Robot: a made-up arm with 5 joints.
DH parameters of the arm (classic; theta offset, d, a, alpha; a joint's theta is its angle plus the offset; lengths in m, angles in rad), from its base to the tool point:
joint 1: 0 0.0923 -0.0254 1.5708
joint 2: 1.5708 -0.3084 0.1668 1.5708
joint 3: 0 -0.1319 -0.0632 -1.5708
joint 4: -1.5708 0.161 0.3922 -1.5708
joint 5: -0.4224 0 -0.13 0
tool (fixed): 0.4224 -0.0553 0 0
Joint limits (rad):
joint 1: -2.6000..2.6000
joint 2: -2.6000..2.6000
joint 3: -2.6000..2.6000
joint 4: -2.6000..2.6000
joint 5: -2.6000..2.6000
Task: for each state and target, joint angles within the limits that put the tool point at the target. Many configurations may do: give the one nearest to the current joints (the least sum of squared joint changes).
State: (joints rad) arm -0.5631 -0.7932 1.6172 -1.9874 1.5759
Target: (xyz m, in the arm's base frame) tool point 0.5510 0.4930 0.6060
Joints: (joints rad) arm -0.8527 -0.9347 2.6000 -2.1849 1.9962
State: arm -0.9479 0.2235 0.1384 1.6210 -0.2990
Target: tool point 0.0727 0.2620 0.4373
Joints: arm -1.0586 0.2626 0.1667 1.5552 -0.2483
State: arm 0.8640 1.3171 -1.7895 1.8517 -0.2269
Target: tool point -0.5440 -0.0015 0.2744
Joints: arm 1.0960 0.8798 -1.4557 1.2928 -0.0533
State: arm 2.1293 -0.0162 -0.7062 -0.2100 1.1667
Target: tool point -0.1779 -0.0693 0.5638
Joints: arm 2.1418 0.3367 -1.2723 0.2256 1.6109
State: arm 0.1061 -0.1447 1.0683 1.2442 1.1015
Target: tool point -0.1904 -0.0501 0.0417
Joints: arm 0.2920 0.0464 1.3697 1.8753 1.3551
